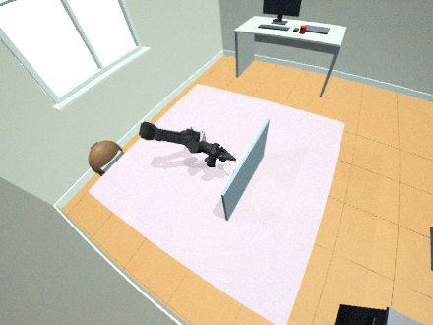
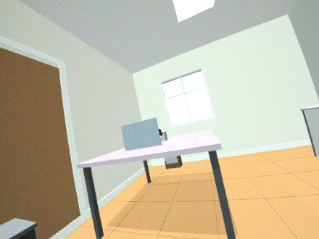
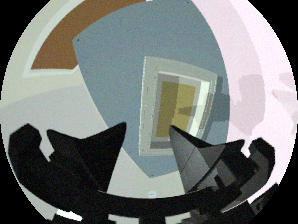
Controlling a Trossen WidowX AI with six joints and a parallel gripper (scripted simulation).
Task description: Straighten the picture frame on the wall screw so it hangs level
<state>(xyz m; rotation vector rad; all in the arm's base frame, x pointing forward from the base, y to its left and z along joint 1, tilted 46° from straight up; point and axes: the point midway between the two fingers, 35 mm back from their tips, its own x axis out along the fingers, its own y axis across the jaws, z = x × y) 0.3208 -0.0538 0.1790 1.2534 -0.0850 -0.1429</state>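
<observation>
Right now the picture frame is 50 mm below my gripper tip, 50 mm ahead of it and 20 mm to the left of it. Also, from my gripper tip: grey-blue wall panel (60 mm below, 60 mm ahead).
</observation>
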